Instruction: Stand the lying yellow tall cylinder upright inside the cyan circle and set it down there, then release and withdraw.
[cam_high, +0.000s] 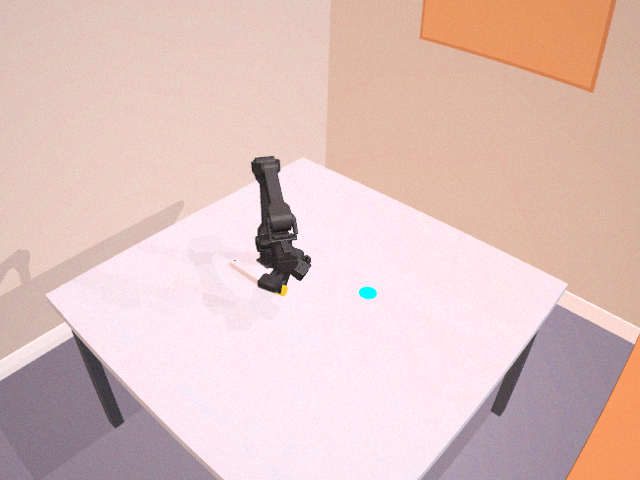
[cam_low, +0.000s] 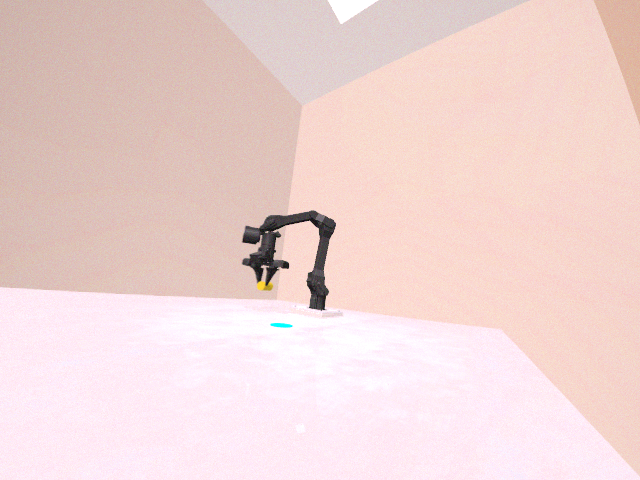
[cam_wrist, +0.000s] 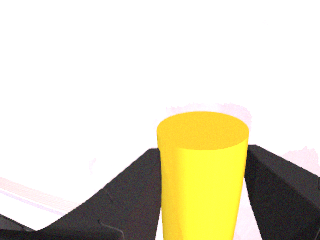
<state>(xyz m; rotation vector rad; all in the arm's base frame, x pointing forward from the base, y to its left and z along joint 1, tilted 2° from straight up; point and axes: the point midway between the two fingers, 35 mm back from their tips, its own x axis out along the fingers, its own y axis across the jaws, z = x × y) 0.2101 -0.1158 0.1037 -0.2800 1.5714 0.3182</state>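
Right now the cyan circle is 120 mm ahead of my gripper tip, 270 mm to the left of it and 100 mm below it. Round my gripper tip: yellow cylinder 20 mm behind, 10 mm to the right.
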